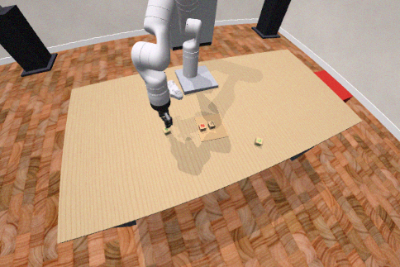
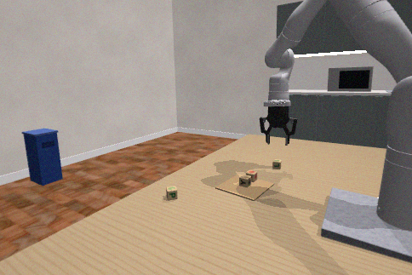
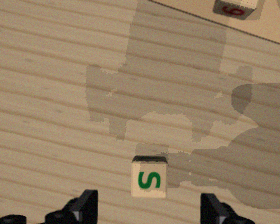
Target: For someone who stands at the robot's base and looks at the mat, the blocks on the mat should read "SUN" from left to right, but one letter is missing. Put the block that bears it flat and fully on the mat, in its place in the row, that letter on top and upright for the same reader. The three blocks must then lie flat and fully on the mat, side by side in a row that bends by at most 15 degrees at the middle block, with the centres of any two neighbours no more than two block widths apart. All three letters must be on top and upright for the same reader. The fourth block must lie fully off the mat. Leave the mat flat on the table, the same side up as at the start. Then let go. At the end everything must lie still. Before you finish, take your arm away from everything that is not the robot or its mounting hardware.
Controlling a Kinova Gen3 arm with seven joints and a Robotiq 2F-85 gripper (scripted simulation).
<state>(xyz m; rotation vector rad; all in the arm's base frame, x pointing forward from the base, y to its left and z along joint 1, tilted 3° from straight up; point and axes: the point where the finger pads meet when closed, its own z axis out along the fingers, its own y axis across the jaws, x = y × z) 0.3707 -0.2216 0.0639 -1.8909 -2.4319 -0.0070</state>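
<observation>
The green-lettered block lies 9 cm below my hand. From my hand the other things lie so: black U block (3 cm ahead, 22 cm to the left, 9 cm below); tan mat (3 cm ahead, 22 cm to the left, 11 cm below); red N block (3 cm ahead, 17 cm to the left, 9 cm below).
</observation>
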